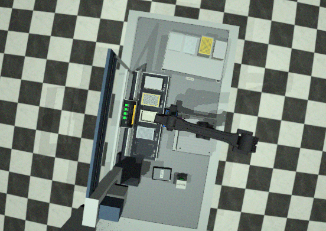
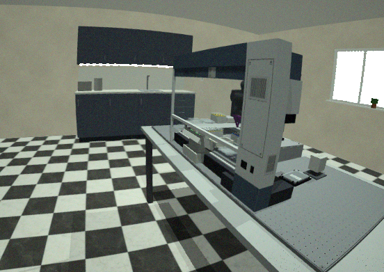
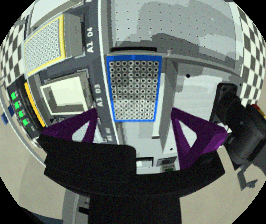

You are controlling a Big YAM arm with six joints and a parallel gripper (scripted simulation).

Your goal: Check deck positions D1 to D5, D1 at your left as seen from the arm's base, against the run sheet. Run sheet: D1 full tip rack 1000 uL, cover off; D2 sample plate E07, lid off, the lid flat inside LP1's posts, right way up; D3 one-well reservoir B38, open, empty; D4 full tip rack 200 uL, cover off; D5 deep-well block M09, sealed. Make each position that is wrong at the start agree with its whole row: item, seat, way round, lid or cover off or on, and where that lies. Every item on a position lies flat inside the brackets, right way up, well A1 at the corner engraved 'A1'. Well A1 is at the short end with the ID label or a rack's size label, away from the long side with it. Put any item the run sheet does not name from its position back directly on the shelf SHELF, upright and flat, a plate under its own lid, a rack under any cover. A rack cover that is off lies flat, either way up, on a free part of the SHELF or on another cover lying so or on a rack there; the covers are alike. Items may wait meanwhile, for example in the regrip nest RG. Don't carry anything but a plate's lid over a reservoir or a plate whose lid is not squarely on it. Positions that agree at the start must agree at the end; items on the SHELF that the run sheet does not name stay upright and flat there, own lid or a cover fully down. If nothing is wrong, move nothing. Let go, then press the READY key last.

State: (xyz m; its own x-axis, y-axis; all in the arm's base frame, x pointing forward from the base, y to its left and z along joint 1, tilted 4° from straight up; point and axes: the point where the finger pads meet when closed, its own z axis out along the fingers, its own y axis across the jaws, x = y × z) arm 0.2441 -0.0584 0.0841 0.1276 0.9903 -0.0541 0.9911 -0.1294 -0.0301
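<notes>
My gripper is now 80 mm above the blue-framed tip rack and 10 mm to the right of it. Also, from my hand: cream reservoir 160 mm ahead, 100 mm below, 10 mm to the right; then clear rack cover 150 mm ahead, 130 mm to the right, 40 mm below; then yellow-framed tip rack 140 mm to the right, 140 mm ahead, 60 mm below.
</notes>
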